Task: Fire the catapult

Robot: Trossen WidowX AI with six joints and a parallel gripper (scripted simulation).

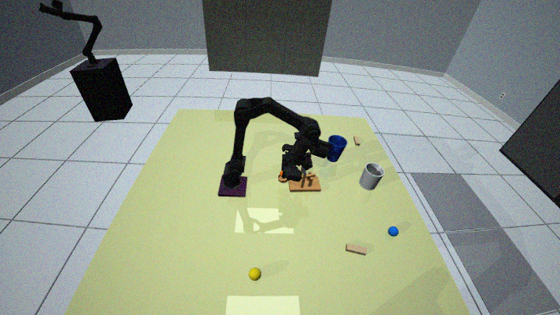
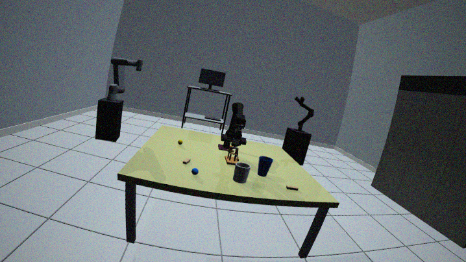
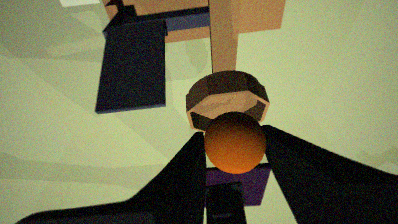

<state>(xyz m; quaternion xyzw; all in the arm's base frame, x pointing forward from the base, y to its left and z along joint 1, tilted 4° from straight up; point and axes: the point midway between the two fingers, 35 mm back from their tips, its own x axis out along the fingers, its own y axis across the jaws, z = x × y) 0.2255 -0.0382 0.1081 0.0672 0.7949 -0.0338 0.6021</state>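
My gripper tip is 1 cm below the orange ball. Also, from my gripper tip: yellow ball 17 cm behind, 37 cm to the right, 5 cm below; wooden catapult 7 cm ahead, 1 cm to the left, 2 cm below; blue cup 31 cm ahead, 14 cm to the left, 4 cm below.
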